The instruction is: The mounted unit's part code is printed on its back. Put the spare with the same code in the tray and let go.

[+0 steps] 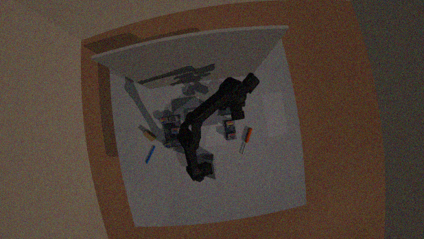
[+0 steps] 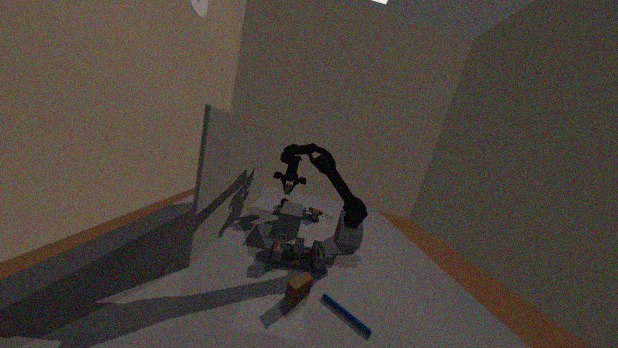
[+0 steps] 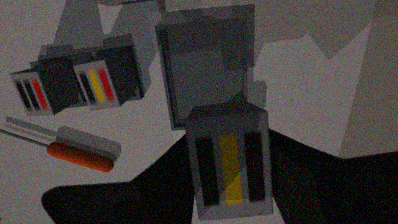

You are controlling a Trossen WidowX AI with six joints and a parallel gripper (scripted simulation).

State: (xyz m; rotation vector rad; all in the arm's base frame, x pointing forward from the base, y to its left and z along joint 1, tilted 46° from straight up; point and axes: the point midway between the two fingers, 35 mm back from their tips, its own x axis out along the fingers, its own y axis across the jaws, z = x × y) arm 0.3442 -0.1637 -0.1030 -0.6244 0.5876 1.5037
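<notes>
Now: gripper tip 1 cm short of the black puck, 8 cm to the left of it and 10 cm above it. From my gripper tip the other things lie so: dark spare (3 cm above); white wall panel (20 cm ahead, 17 cm to the left, 10 cm above); brown block (12 cm behind, 55 cm to the left, 10 cm below).
</notes>
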